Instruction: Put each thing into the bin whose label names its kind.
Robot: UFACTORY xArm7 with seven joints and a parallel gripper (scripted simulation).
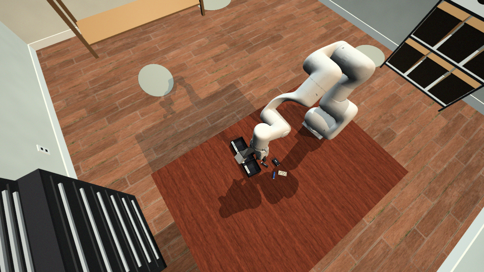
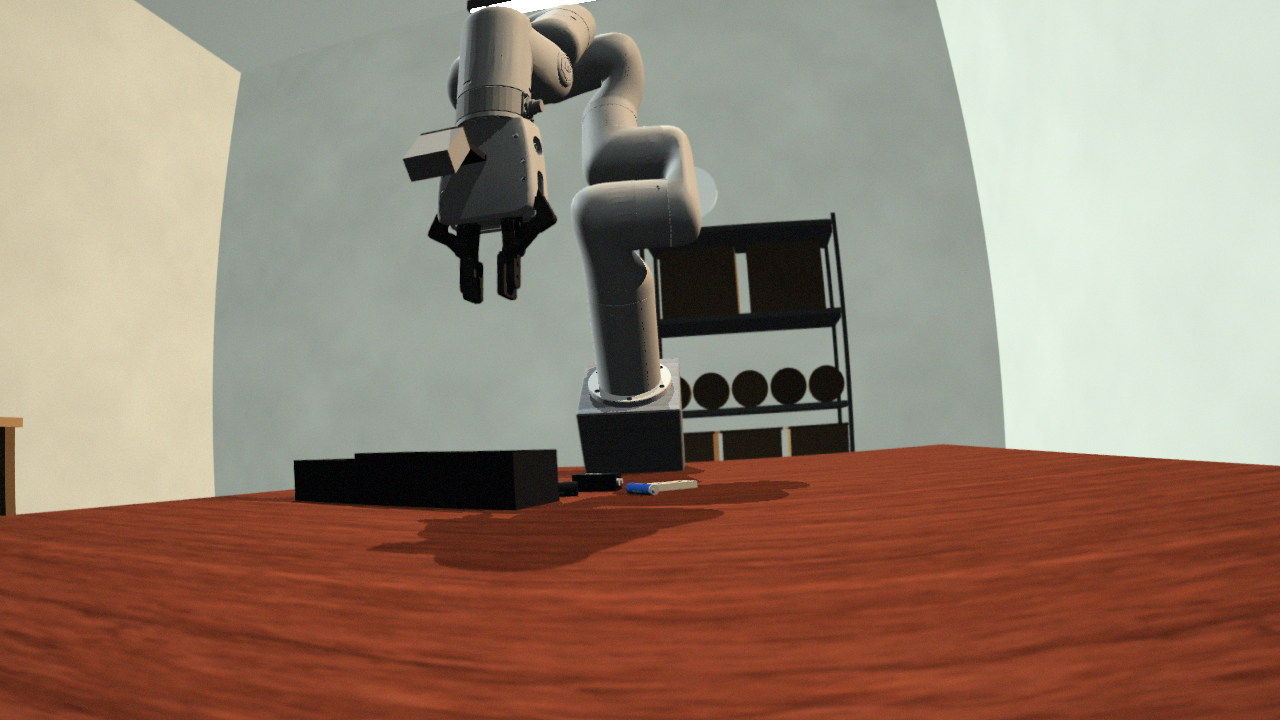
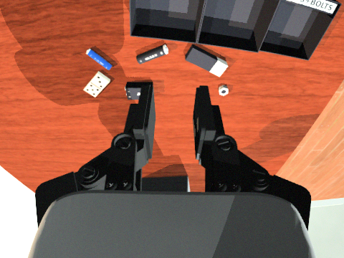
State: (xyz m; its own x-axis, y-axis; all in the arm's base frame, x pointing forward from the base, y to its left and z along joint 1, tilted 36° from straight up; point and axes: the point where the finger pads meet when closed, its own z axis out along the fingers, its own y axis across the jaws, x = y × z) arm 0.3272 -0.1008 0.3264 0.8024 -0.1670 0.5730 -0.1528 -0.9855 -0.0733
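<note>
Now: the nut 20 cm below my hand, 14 cm behind it and 6 cm to the right of it. From my hand the other things lie so: black bin row: 18 cm below, 8 cm to the right; black cylindrical battery: 20 cm below, 5 cm behind, 4 cm to the left; blue cylinder: 20 cm below, 13 cm to the left, 4 cm behind.
</note>
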